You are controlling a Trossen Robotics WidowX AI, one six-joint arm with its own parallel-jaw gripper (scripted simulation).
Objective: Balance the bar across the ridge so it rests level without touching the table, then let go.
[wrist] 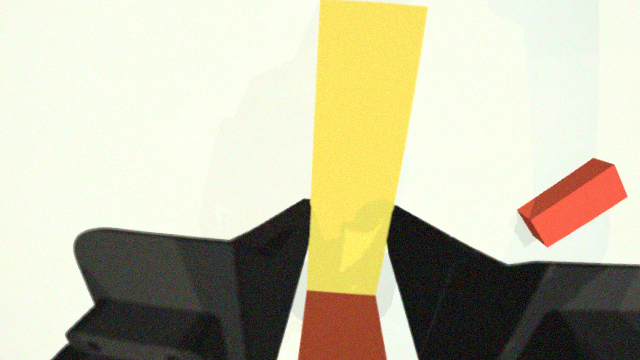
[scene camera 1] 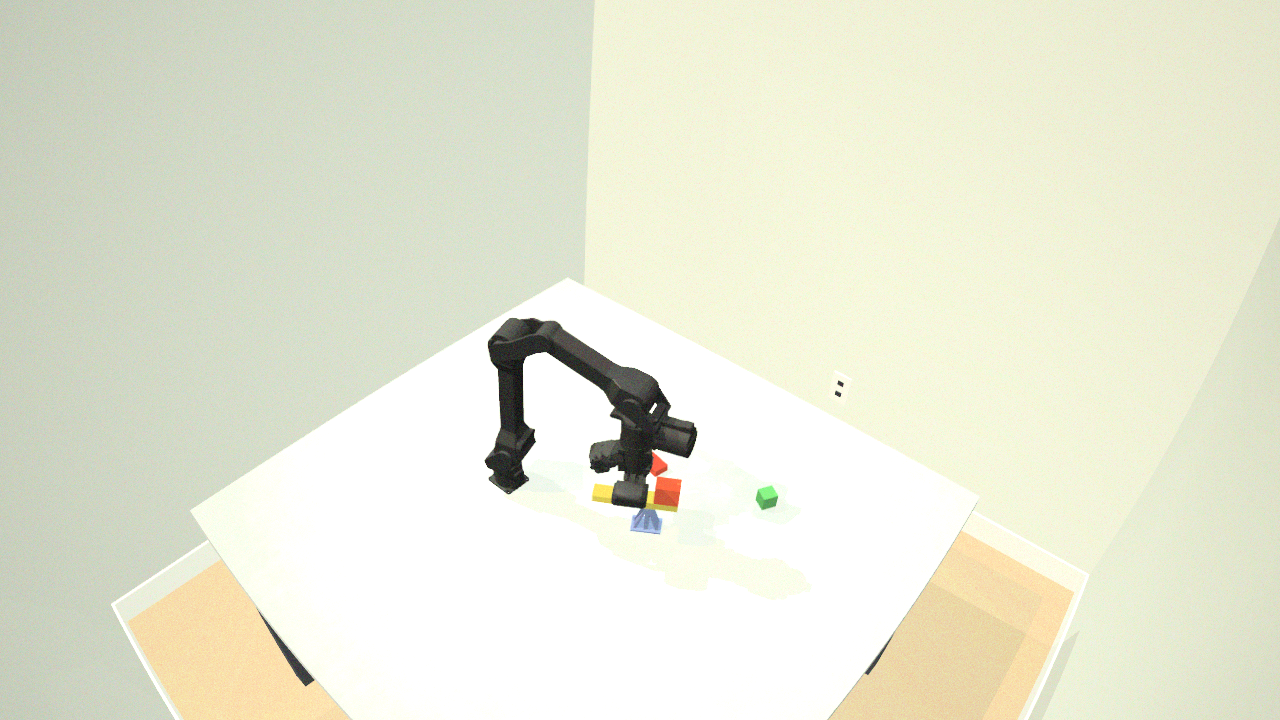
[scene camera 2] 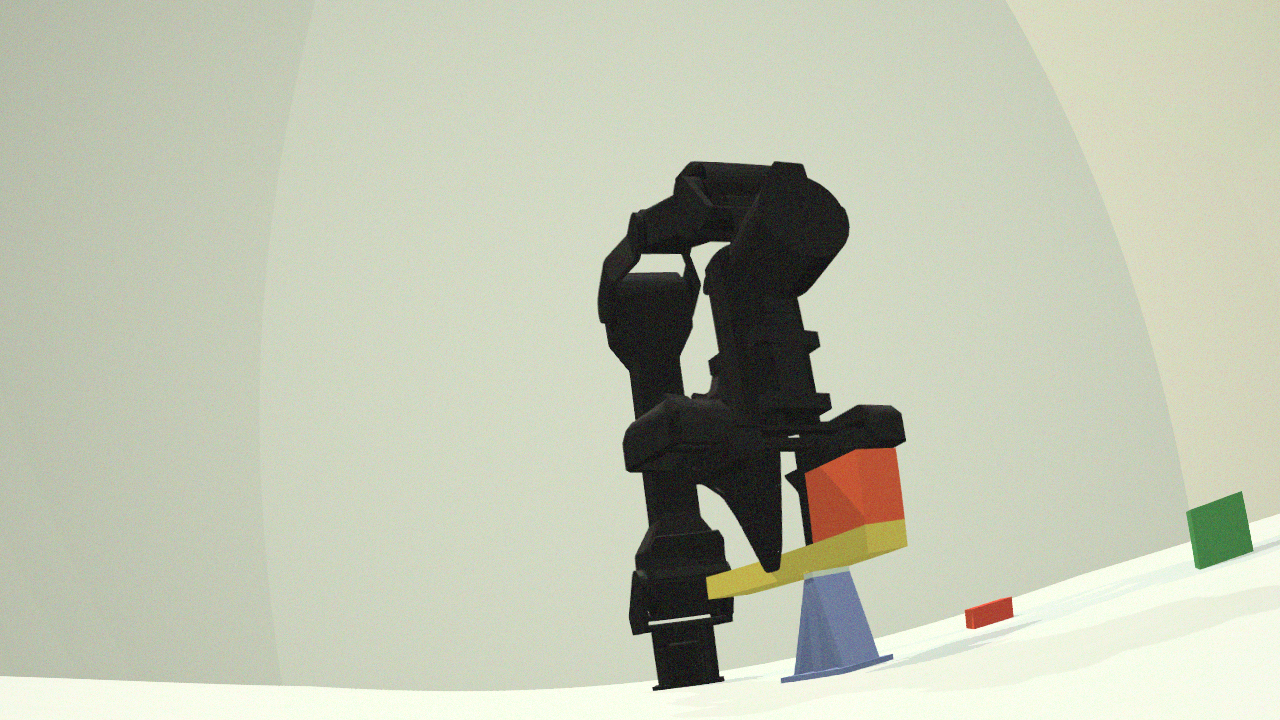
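My gripper (scene camera 1: 633, 498), (scene camera 2: 796, 568), (wrist: 348, 211). Red brick (scene camera 2: 995, 611), (wrist: 586, 193). Yellow bar (wrist: 367, 65).
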